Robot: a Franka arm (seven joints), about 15 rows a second.
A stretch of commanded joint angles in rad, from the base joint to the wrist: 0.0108 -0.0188 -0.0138 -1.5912 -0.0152 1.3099 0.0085; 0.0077 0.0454 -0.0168 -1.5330 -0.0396 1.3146 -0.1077; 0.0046 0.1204 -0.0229 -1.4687 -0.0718 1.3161 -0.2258; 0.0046 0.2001 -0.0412 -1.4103 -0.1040 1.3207 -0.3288; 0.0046 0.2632 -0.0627 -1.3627 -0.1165 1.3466 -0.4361; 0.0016 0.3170 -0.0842 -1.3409 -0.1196 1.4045 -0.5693; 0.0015 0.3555 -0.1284 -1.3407 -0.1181 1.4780 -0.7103; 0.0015 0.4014 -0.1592 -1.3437 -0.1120 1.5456 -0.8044; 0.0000 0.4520 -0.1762 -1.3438 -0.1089 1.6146 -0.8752; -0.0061 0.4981 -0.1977 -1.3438 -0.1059 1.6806 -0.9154; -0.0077 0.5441 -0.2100 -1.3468 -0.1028 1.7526 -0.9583; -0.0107 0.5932 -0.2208 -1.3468 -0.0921 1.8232 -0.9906; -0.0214 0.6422 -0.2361 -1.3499 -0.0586 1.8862 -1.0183; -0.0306 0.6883 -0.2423 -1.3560 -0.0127 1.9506 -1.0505; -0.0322 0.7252 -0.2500 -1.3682 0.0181 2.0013 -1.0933; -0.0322 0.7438 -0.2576 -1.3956 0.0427 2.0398 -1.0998
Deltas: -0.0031 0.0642 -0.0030 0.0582 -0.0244 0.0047 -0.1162; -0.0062 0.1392 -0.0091 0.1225 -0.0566 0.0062 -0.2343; -0.0062 0.2189 -0.0274 0.1809 -0.0888 0.0108 -0.3373; -0.0062 0.2820 -0.0489 0.2285 -0.1013 0.0367 -0.4446; -0.0092 0.3358 -0.0704 0.2503 -0.1044 0.0946 -0.5778; -0.0093 0.3743 -0.1146 0.2505 -0.1029 0.1681 -0.7188; -0.0093 0.4202 -0.1454 0.2475 -0.0968 0.2357 -0.8129; -0.0108 0.4708 -0.1624 0.2474 -0.0937 0.3047 -0.8837; -0.0169 0.5169 -0.1839 0.2474 -0.0907 0.3707 -0.9239; -0.0185 0.5629 -0.1962 0.2444 -0.0876 0.4427 -0.9668; -0.0215 0.6120 -0.2070 0.2444 -0.0769 0.5133 -0.9991; -0.0322 0.6610 -0.2223 0.2413 -0.0434 0.5763 -1.0268; -0.0414 0.7071 -0.2285 0.2352 0.0025 0.6407 -1.0590; -0.0430 0.7440 -0.2362 0.2230 0.0333 0.6914 -1.1018; -0.0430 0.7626 -0.2438 0.1956 0.0579 0.7299 -1.1083
